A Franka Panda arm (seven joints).
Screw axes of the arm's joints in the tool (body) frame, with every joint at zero. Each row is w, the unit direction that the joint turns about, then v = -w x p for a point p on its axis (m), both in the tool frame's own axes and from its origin. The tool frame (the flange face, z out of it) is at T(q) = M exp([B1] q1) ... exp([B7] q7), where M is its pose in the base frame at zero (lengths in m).
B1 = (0, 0, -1, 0, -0.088, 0)
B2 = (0, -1, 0, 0.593, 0, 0.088)
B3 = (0, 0, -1, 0, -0.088, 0)
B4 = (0, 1, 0, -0.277, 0, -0.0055)
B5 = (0, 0, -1, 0, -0.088, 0)
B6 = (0, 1, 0, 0.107, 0, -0.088)
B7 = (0, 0, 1, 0, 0, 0)
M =
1 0 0 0.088
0 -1 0 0
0 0 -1 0.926
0 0 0 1
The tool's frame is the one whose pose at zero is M.
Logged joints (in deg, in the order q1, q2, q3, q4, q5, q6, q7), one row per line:
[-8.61 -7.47 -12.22 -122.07 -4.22 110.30 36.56]
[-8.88 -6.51 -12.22 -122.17 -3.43 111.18 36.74]
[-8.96 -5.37 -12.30 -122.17 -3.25 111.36 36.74]
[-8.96 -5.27 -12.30 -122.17 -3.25 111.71 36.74]
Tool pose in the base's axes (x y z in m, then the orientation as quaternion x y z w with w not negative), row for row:
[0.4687 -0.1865 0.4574 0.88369 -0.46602 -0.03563 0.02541]
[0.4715 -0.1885 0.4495 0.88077 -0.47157 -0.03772 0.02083]
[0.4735 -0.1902 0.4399 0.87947 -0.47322 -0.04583 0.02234]
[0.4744 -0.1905 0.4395 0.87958 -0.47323 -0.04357 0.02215]
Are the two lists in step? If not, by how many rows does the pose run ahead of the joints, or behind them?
They are in step.
